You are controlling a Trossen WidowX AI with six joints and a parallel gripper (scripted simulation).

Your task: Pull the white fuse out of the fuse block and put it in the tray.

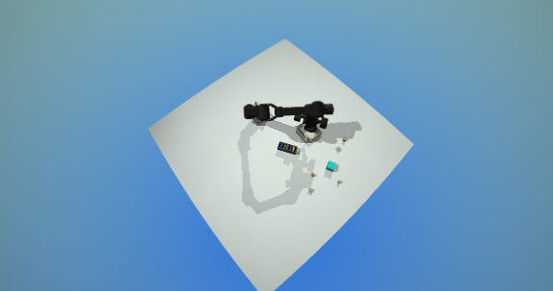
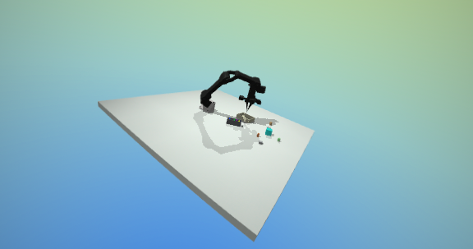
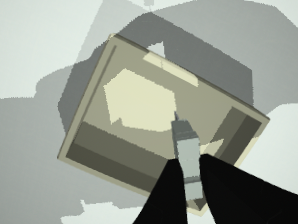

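My gripper tip is 10 mm past the beige tray, 20 mm to the right of it and 100 mm above it. From my gripper tip the other things lie so: yellow fuse 30 mm ahead, 150 mm to the right, 70 mm below; then white fuse 10 mm below; then purple fuse 20 mm ahead, 160 mm to the right, 70 mm below.
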